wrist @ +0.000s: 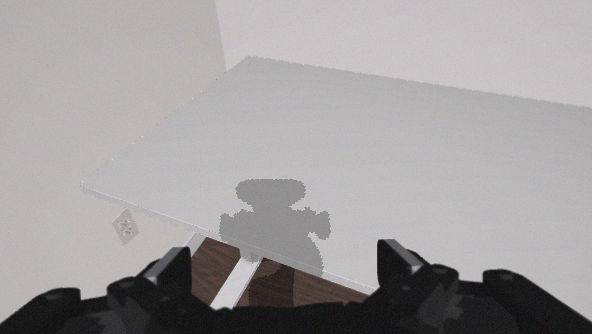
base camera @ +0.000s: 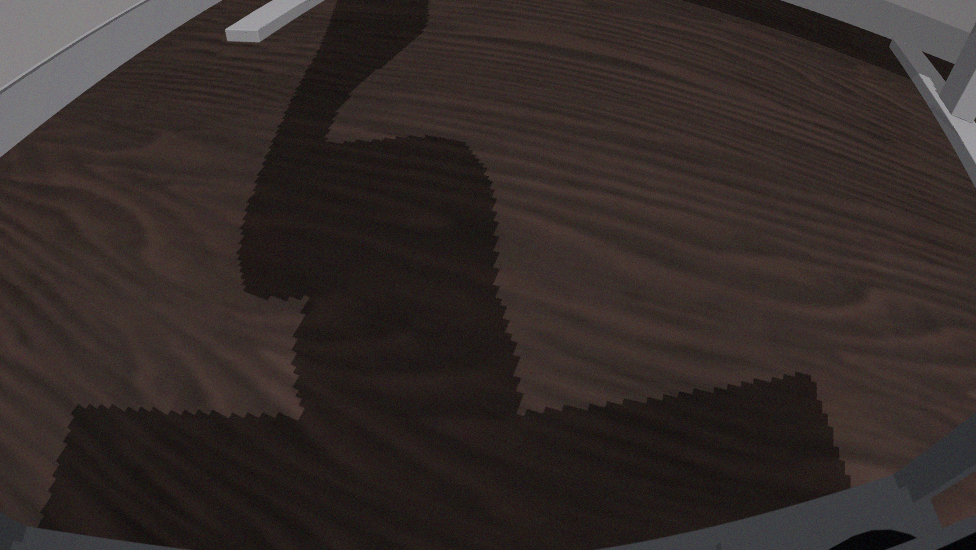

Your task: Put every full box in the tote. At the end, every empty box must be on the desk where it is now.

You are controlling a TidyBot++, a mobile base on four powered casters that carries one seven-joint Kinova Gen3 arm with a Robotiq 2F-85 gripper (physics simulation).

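Note:
My gripper [wrist: 285,263] is open, with its two black fingers wide apart at the bottom of the wrist view and no object between them. Beyond and below it is the pale grey top of the desk [wrist: 425,165], with its front edge running from the left down to the lower middle. The gripper's shadow falls on the desk top near that edge. No box and no tote show in either view.
A white desk foot [base camera: 243,34] [wrist: 235,282] stands on the dark wood floor [base camera: 682,273] [wrist: 215,265]. White frame parts [base camera: 963,133] show at the right of the base view. A wall outlet [wrist: 125,227] is left of the desk. Walls stand behind and left of it.

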